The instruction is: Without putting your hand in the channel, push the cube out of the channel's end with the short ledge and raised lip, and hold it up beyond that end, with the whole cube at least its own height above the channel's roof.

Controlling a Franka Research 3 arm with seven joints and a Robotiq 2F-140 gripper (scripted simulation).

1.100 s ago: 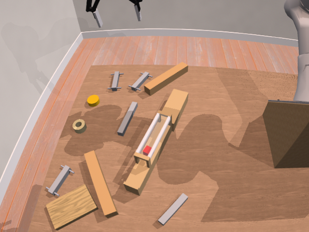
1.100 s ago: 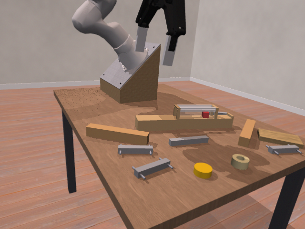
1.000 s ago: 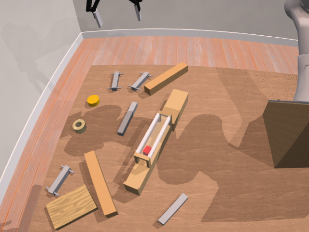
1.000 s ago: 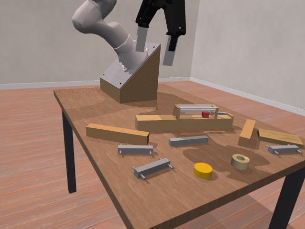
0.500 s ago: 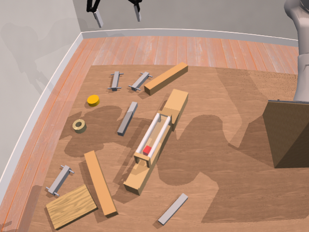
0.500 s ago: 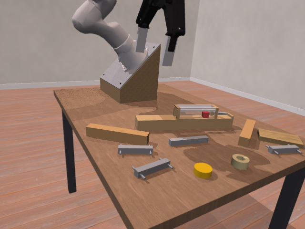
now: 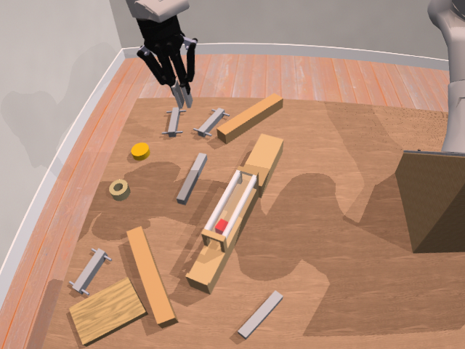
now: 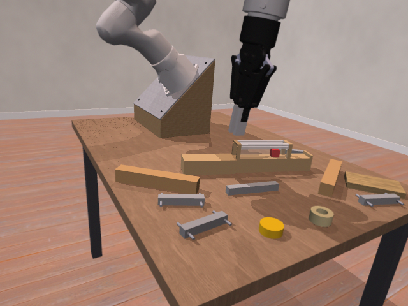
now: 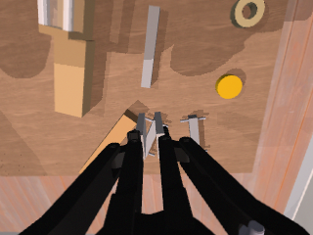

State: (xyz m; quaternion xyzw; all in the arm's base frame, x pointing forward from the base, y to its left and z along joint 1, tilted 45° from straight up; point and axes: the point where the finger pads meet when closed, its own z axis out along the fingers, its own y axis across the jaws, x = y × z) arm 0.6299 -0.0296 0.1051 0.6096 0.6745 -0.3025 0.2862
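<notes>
My gripper is now 20 cm above the grey rod, 8 cm to the right of it and 2 cm past it. Round my hand: cream ring 19 cm below, 16 cm ahead, 15 cm to the left; then wooden channel base 19 cm to the left, 15 cm below, 15 cm behind; then yellow disc 20 cm below, 15 cm ahead, 1 cm to the left.
</notes>
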